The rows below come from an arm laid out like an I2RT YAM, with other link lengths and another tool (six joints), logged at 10 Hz.
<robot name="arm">
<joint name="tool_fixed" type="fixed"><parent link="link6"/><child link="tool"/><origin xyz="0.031 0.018 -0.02" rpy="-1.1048 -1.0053 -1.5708"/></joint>
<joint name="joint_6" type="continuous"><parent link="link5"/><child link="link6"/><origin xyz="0.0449 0 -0.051" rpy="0 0 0"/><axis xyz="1 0 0"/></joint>
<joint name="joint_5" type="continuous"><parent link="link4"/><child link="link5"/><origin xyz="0.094 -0.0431 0.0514" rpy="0 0 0"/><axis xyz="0 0 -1"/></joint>
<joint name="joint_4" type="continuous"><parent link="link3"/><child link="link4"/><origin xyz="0.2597 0.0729 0.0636" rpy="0 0 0"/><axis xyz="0 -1 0"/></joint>
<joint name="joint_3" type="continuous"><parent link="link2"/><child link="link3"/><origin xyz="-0.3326 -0.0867 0" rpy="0 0 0"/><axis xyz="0 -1 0"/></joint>
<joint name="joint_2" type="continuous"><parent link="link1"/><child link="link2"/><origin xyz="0.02 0.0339 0.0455" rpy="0 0 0"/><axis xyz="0 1 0"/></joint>
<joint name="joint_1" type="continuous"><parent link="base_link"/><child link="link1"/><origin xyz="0 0 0.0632" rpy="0 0 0"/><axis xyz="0 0 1"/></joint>
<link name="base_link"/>
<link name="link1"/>
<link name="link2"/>
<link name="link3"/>
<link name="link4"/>
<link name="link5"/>
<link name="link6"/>
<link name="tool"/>
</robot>
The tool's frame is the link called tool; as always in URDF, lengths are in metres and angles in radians. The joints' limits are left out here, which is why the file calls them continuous.
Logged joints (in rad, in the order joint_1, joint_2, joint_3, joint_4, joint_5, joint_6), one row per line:
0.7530, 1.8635, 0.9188, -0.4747, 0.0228, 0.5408
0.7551, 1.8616, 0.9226, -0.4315, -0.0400, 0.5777
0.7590, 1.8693, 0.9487, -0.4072, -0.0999, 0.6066
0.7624, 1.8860, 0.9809, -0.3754, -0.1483, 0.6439
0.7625, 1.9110, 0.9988, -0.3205, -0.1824, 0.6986
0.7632, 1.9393, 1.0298, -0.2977, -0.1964, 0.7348
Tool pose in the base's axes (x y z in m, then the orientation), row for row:
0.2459, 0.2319, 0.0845, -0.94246, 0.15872, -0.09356, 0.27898
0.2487, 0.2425, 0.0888, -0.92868, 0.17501, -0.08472, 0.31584
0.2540, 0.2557, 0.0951, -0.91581, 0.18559, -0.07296, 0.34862
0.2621, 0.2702, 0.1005, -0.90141, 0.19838, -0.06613, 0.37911
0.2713, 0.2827, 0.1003, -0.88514, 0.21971, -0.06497, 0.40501
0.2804, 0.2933, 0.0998, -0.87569, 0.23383, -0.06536, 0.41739
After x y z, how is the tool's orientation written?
As a quaternion, x y z w.
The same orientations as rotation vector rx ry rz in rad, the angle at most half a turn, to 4 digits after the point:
-2.5283, 0.4258, -0.2510
-2.4459, 0.4609, -0.2231
-2.3738, 0.4810, -0.1891
-2.3028, 0.5068, -0.1689
-2.2340, 0.5545, -0.1640
-2.1975, 0.5868, -0.1640

